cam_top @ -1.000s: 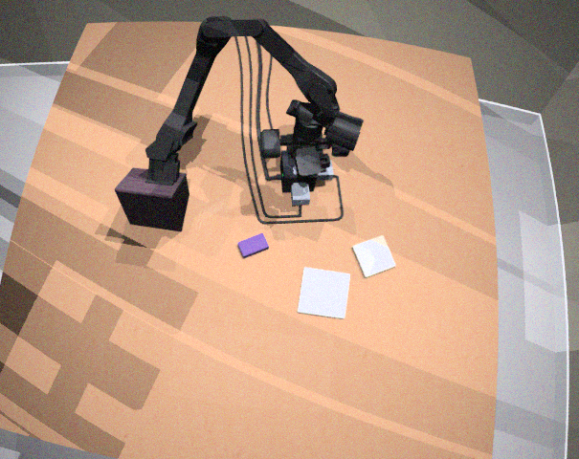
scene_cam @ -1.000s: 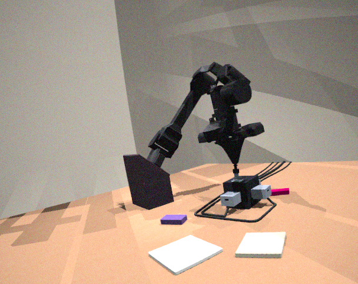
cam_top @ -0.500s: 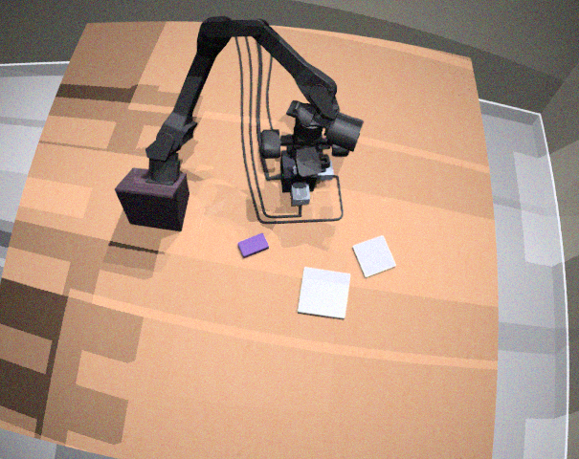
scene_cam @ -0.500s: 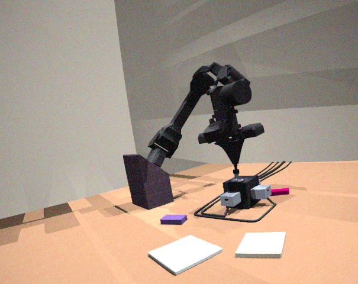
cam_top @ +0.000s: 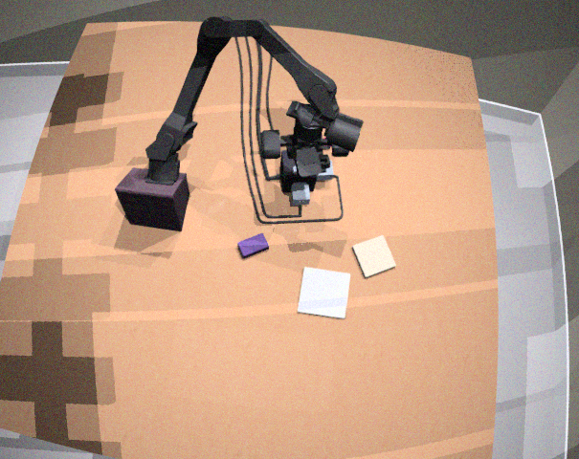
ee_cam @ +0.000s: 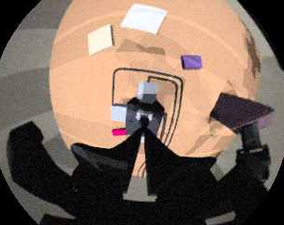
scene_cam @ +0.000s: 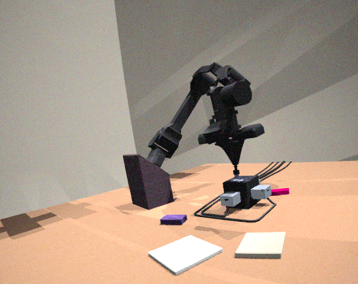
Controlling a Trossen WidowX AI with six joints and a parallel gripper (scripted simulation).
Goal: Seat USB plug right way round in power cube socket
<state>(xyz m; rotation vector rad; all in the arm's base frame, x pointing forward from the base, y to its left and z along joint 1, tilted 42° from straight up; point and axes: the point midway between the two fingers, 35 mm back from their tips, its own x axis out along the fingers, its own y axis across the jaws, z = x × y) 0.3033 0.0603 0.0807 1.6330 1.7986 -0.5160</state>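
My gripper tip is now 2 cm above the grey USB plug. The rest, counted from my gripper tip: purple block (8 cm behind, 18 cm to the right, 11 cm below); USB socket (5 cm below); pink block (5 cm ahead, 12 cm to the left, 11 cm below).
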